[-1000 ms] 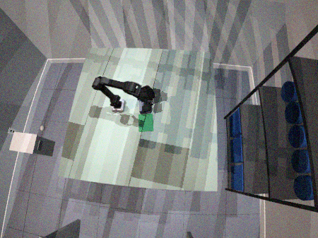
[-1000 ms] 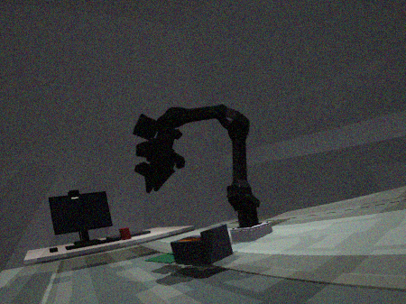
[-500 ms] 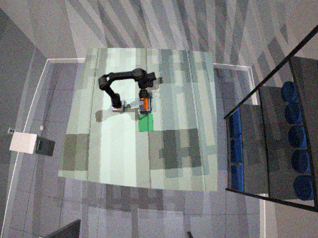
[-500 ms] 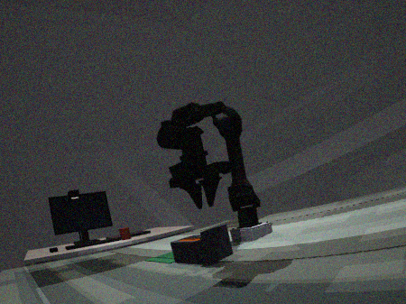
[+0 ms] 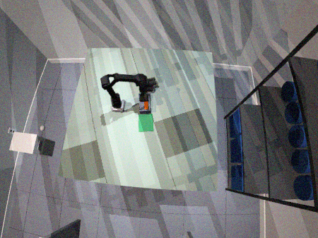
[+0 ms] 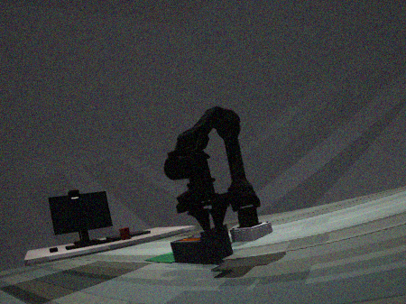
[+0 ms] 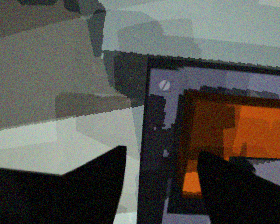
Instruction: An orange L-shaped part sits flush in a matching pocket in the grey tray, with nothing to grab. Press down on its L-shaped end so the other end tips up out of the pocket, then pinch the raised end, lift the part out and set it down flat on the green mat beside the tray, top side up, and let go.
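Now: gripper tip 6 cm to the left of the orange L-shaped part and 3 cm above it. Round my gripper tip: green mat 2 cm ahead, 22 cm to the right, 9 cm below.
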